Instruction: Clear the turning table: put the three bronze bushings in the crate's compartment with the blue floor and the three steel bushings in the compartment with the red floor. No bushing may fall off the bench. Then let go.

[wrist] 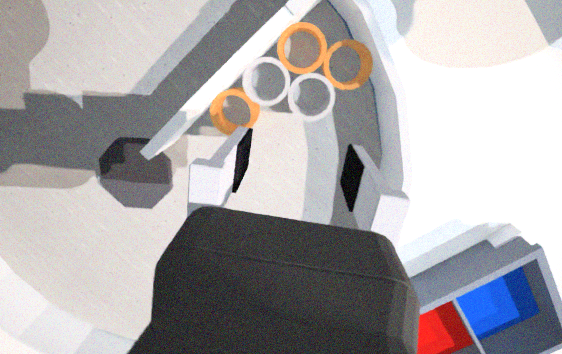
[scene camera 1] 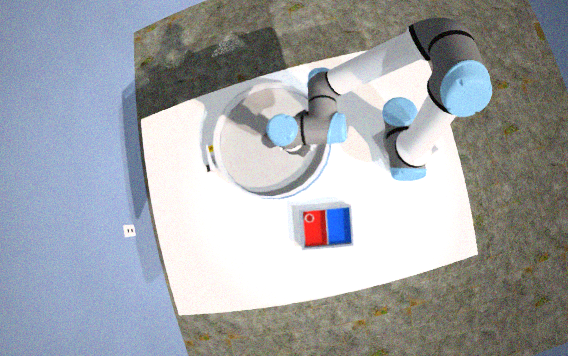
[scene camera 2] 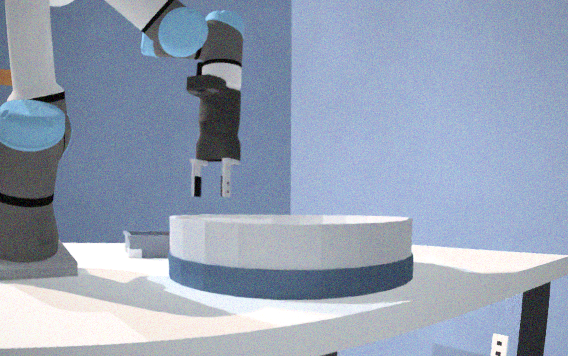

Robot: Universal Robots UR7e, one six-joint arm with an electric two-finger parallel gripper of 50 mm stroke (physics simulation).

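Where they show: gripper, fingertip midpoint: [wrist: 297, 155] [scene camera 2: 210, 196]; arm's base, origin of the base link: [scene camera 2: 16, 242].
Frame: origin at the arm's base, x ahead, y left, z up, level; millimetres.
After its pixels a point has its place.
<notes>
My gripper [scene camera 2: 211, 186] {z 86, x 344, y -56 mm} [wrist: 297, 155] {z 86, x 344, y -56 mm} is open and empty, above the round turning table [scene camera 2: 290, 245] {z 22, x 358, y -291 mm} [wrist: 75, 235] {z 3, x 572, y -116 mm}. In the wrist view three bronze bushings [wrist: 280, 49] {z 28, x 316, y -106 mm} [wrist: 366, 65] {z 24, x 280, y -61 mm} [wrist: 216, 116] {z 23, x 380, y -102 mm} and two steel bushings [wrist: 246, 80] {z 28, x 346, y -106 mm} [wrist: 332, 97] {z 28, x 310, y -59 mm} stand close together on it, between a white bar and the rim, beyond my fingertips. The nearest bronze one is by the left fingertip. The third steel bushing [scene camera 1: 309, 214] {z -19, x 397, y 177 mm} lies in the red compartment [scene camera 1: 314, 235] {z -44, x 398, y 257 mm} [wrist: 435, 330] {z -44, x 382, y 248 mm} of the crate, in its upper left corner. The blue compartment [scene camera 1: 339, 227] {z -44, x 302, y 248 mm} [wrist: 487, 305] {z -44, x 315, y 256 mm} shows no bushing.
The turning table has a high white wall [scene camera 1: 218, 162] {z 48, x 672, y -73 mm} and a white bar [wrist: 220, 82] {z 50, x 356, y -114 mm} running from near a dark central hub [wrist: 135, 185] {z 11, x 477, y -108 mm} to the rim. The crate [scene camera 1: 327, 246] {z 0, x 355, y 303 mm} [scene camera 2: 150, 245] {z -22, x 294, y 173 mm} stands on the white bench [scene camera 1: 240, 270] {z -50, x 710, y 341 mm}, beside the turning table.
</notes>
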